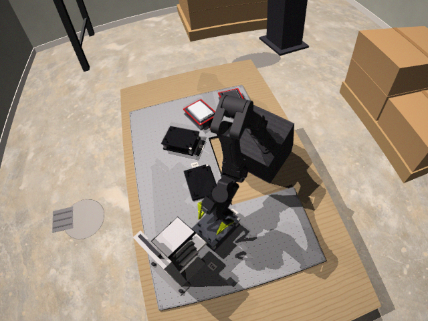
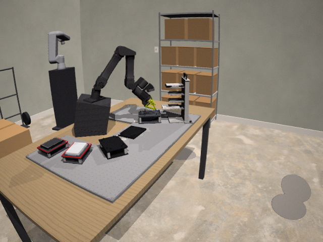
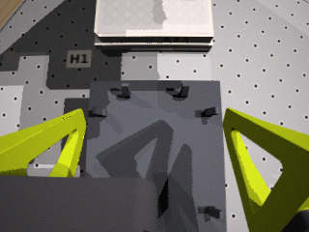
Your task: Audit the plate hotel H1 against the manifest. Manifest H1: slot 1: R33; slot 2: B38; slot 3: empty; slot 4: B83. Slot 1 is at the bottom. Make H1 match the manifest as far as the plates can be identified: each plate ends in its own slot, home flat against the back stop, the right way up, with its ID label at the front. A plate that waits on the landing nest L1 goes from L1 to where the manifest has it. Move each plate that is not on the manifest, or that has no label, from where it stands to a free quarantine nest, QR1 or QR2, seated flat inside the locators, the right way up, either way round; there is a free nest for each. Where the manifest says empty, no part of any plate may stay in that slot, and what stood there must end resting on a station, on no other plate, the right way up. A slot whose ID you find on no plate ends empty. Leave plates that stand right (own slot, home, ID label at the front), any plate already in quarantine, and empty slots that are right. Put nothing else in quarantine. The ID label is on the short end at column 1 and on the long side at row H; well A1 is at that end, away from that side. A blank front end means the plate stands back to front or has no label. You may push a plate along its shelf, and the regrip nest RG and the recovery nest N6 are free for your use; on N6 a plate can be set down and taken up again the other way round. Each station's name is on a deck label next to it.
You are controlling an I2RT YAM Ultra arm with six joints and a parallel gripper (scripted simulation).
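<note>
My gripper is now 5 cm above the regrip nest, 3 cm past it and 1 cm to the left of it. From my hand the other things lie so: RG deck label: 13 cm behind, 11 cm below, 5 cm to the right; then hotel upright post: 21 cm ahead, 8 cm to the left, 5 cm above; then H1 deck label: 13 cm to the left, 11 cm below, 6 cm ahead.
</note>
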